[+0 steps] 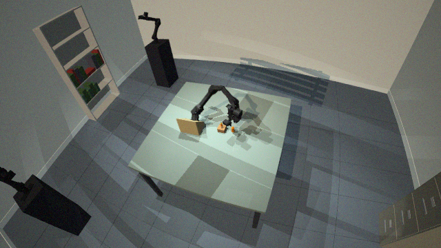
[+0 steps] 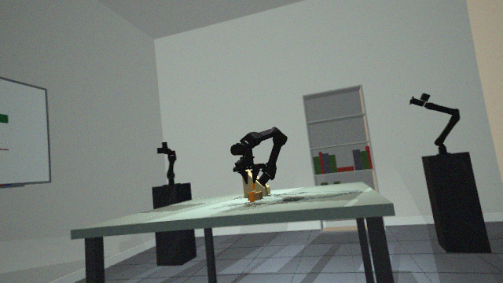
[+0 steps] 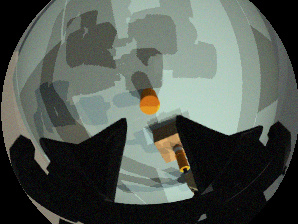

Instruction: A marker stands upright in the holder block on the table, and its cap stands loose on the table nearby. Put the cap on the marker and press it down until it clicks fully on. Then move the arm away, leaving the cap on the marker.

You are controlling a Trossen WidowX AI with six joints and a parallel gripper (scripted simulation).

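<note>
The holder block lies 100 mm behind my gripper tip, 80 mm below it and 20 mm to the right of it.
</note>
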